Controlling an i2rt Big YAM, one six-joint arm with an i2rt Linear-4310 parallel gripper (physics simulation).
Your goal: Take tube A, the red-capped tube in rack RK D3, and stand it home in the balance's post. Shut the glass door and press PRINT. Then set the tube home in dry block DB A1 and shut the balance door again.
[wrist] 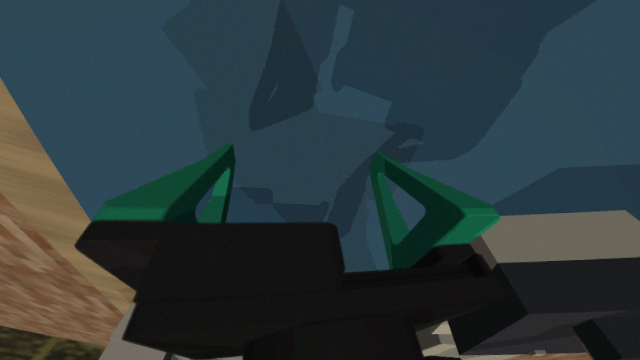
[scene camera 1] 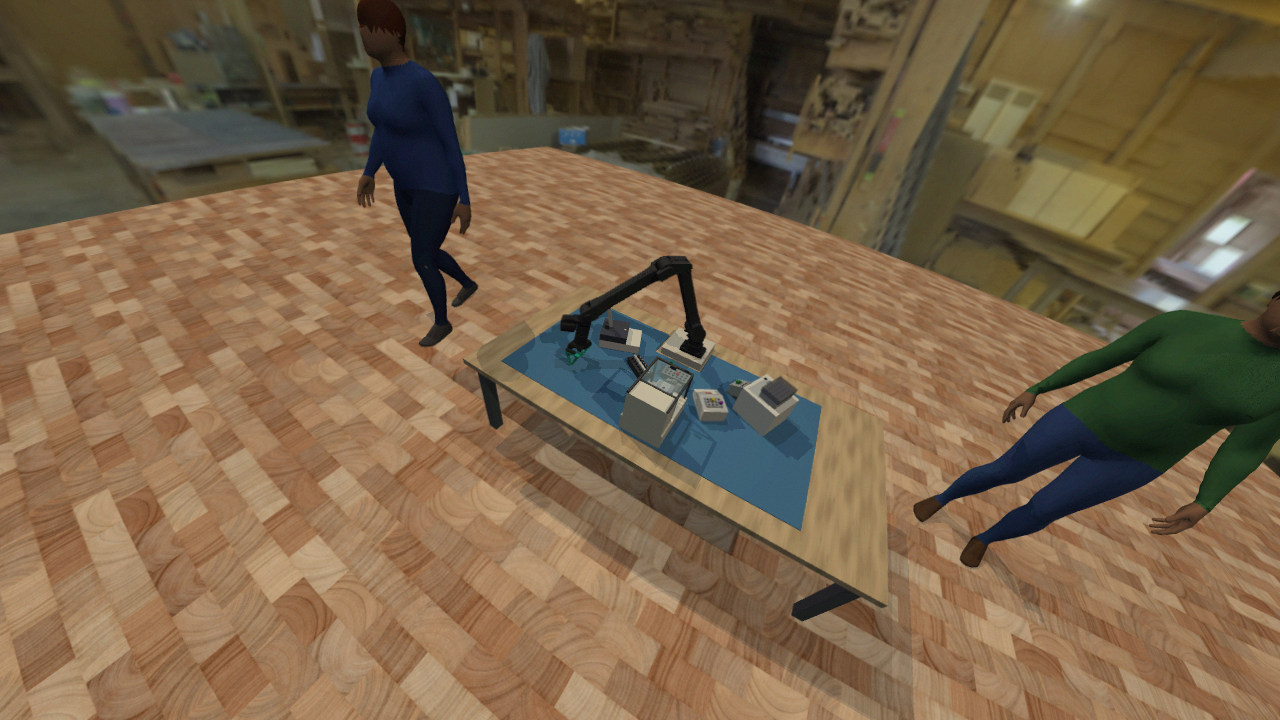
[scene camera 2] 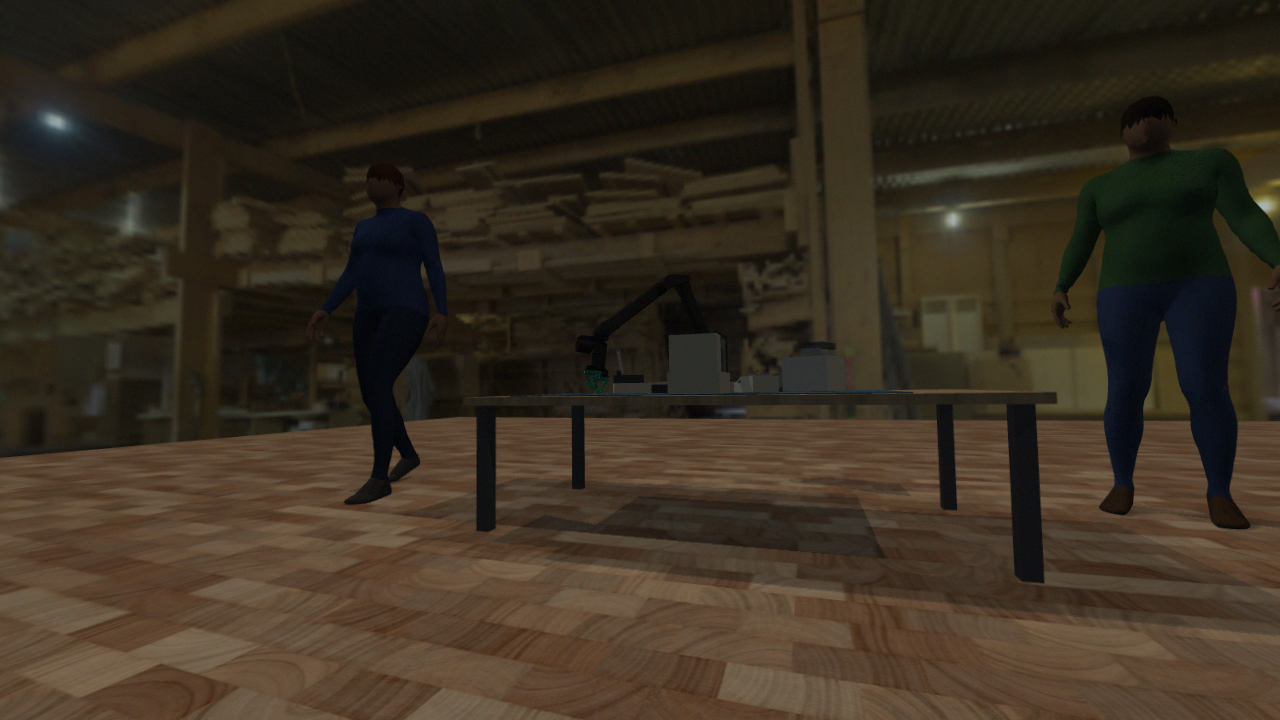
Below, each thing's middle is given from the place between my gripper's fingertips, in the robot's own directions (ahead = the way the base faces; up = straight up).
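With respect to the balance (scene camera 1: 653, 403), my hand is 45 cm to the right of it, 10 cm below it and 8 cm short of it.
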